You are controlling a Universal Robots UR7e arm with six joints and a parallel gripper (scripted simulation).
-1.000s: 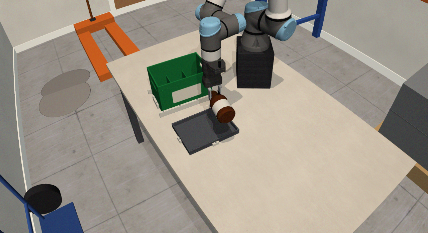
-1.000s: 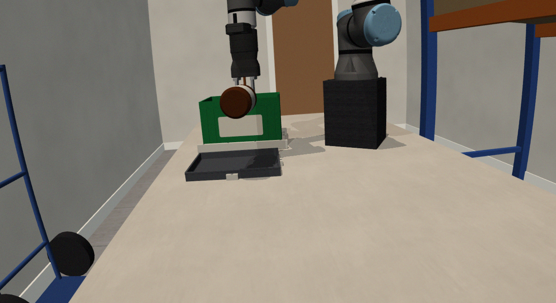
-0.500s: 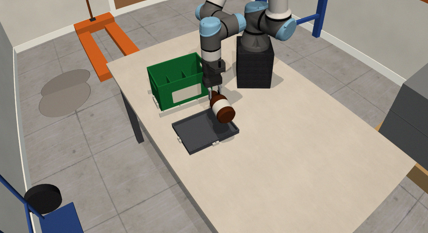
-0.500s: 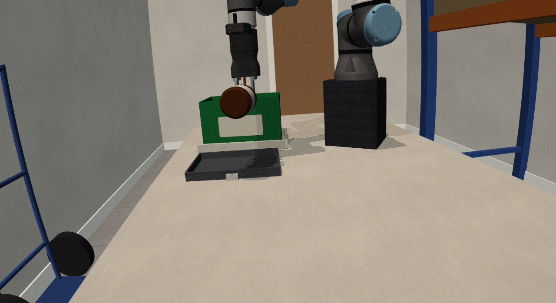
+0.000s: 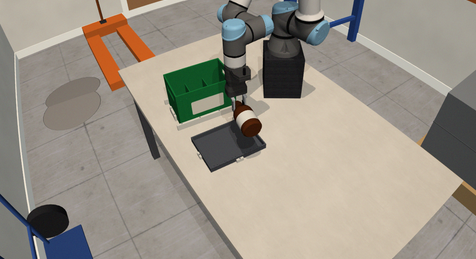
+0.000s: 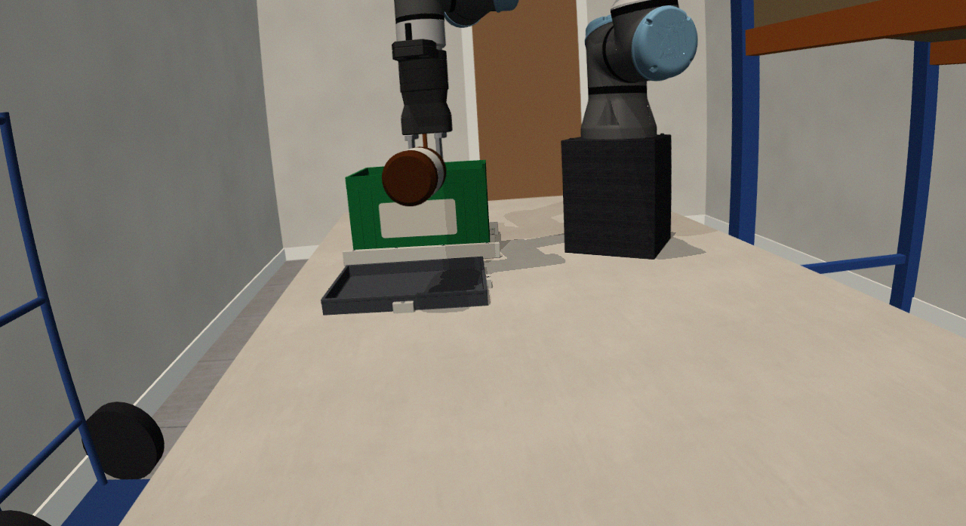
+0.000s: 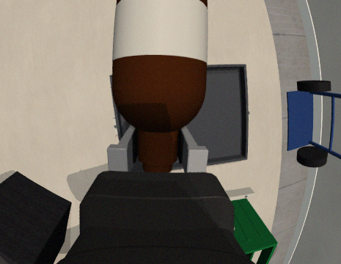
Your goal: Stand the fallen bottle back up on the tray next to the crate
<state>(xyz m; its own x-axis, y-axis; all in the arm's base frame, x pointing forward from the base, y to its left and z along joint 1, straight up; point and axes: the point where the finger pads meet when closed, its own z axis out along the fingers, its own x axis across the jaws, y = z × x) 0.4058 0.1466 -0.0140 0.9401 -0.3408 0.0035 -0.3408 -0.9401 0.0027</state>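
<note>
Right now the brown bottle is 2 cm ahead of my hand, 5 cm to the left of it and 1 cm below it. Round my hand: green crate: 3 cm behind, 30 cm to the right, 12 cm below; tray: 4 cm ahead, 3 cm to the right, 19 cm below.
</note>
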